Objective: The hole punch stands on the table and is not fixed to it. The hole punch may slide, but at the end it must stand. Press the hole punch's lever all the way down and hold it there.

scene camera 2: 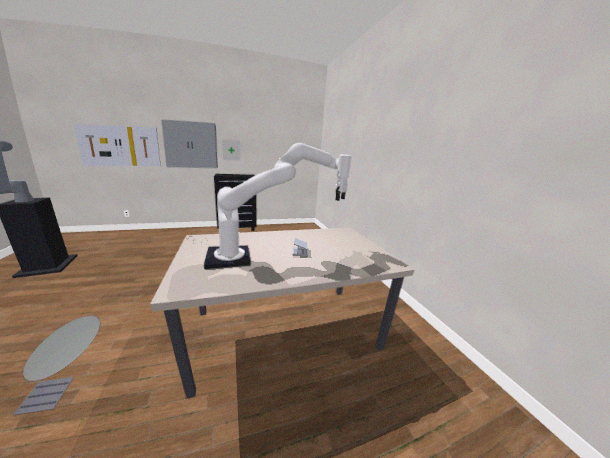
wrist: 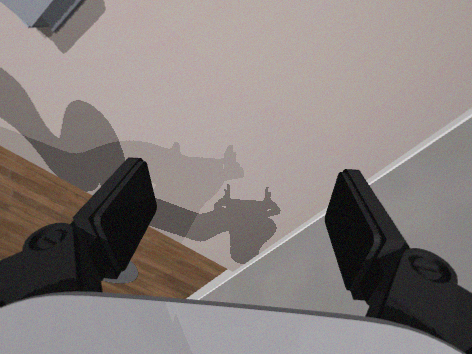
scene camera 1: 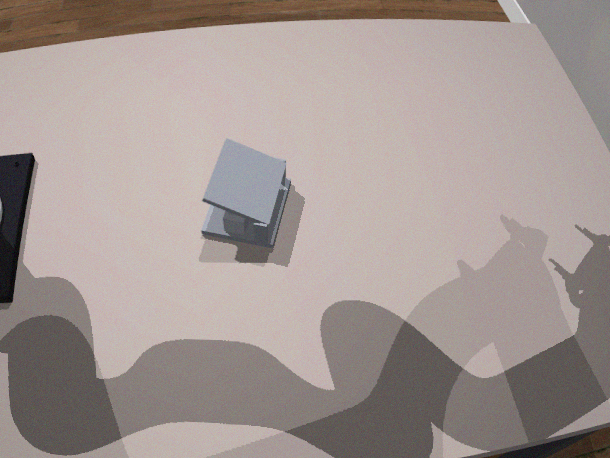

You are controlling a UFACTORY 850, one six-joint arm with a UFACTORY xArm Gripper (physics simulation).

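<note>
The grey-blue hole punch [scene camera 1: 245,187] [scene camera 2: 301,248] [wrist: 32,11] stands upright on the table [scene camera 1: 400,125] [scene camera 2: 270,239] [wrist: 300,90]. Its wide lever plate [scene camera 1: 245,180] is raised and tilted, with a gap between it and the base [scene camera 1: 212,225] at the near side in scene camera 1. In the wrist view a corner of the punch shows at the top left. My gripper [scene camera 2: 341,197] [wrist: 239,189] is open and empty. It points down, high above the table and to the right of the punch in scene camera 2, well apart from it.
The arm's black base plate [scene camera 1: 17,225] [scene camera 2: 212,260] stands on the table to the left of the punch. A grey wall [scene camera 2: 475,175] [wrist: 400,240] rises beyond the table's right edge. Shadows of the arm fall across the near part of the table.
</note>
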